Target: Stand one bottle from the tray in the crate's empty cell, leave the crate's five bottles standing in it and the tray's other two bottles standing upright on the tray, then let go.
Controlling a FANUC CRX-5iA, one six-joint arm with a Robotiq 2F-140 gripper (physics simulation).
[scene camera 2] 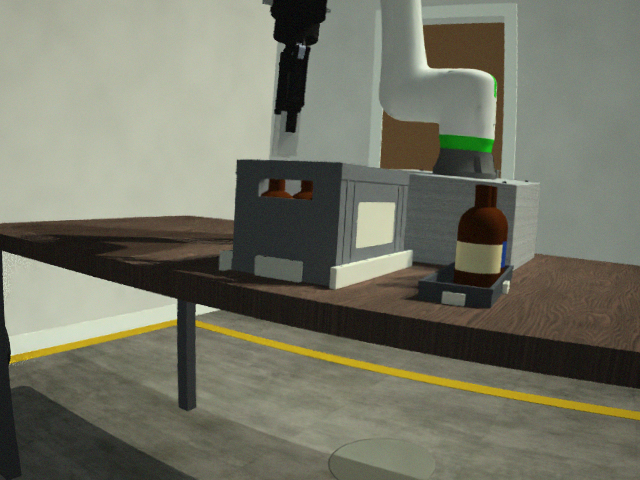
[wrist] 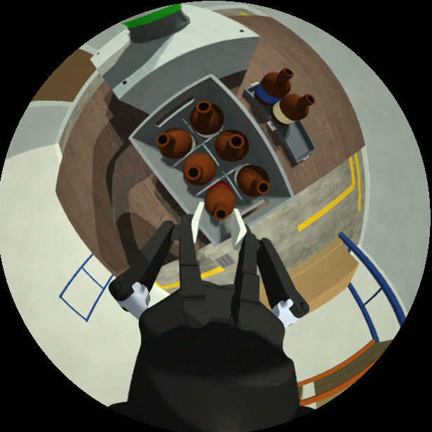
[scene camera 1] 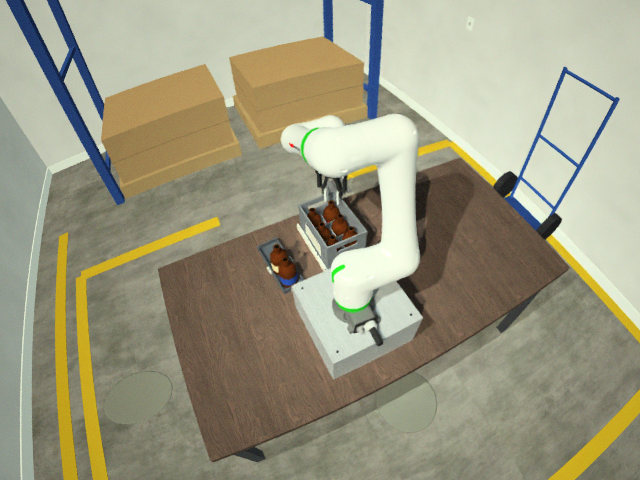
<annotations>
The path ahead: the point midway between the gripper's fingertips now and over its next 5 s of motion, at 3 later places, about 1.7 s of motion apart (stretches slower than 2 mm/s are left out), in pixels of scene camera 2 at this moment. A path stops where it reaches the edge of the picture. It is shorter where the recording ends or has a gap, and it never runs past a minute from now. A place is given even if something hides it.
My gripper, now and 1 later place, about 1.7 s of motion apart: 283,155; 292,78
</annotations>
